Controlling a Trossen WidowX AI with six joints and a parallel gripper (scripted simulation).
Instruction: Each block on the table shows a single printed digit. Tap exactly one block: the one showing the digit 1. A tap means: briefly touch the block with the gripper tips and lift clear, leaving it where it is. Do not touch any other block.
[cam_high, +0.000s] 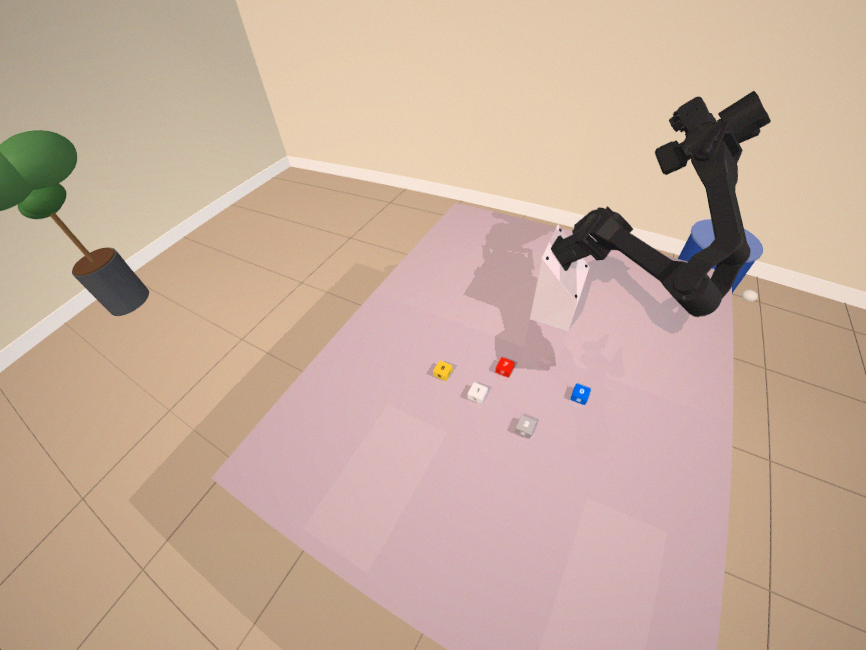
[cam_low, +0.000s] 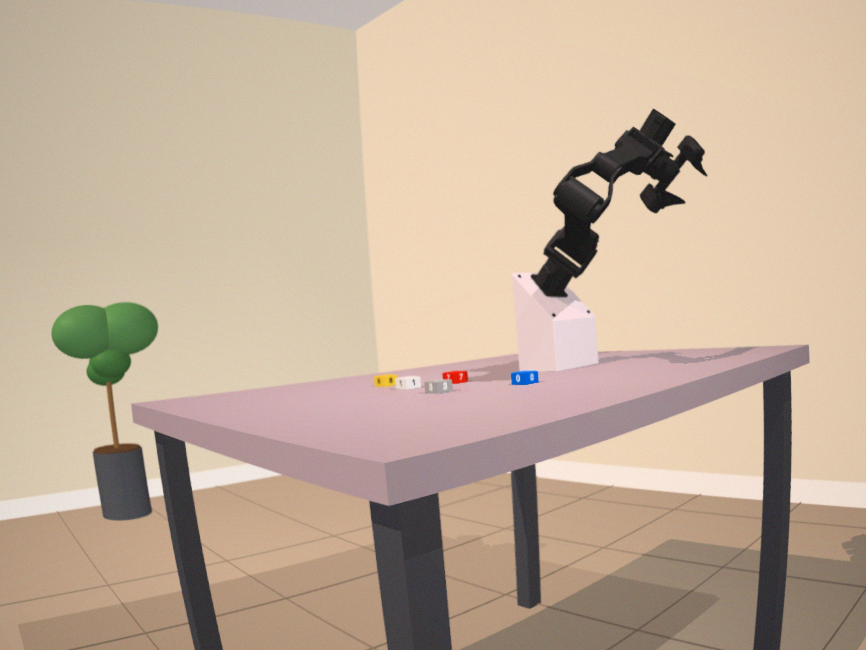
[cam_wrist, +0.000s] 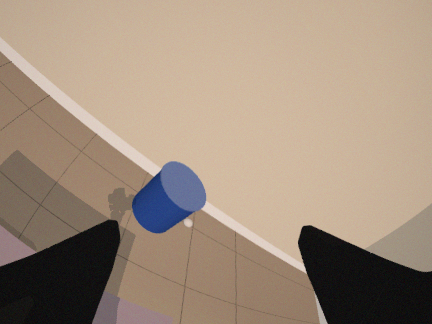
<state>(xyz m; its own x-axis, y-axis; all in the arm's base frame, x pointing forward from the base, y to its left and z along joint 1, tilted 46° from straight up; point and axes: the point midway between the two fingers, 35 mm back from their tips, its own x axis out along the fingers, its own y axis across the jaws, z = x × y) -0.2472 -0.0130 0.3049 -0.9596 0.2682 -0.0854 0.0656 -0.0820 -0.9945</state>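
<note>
My gripper tip is 620 mm short of the yellow block, 350 mm to the left of it and 350 mm above it. Round my gripper tip: blue block (530 mm ahead, 60 mm to the right, 350 mm below).
</note>
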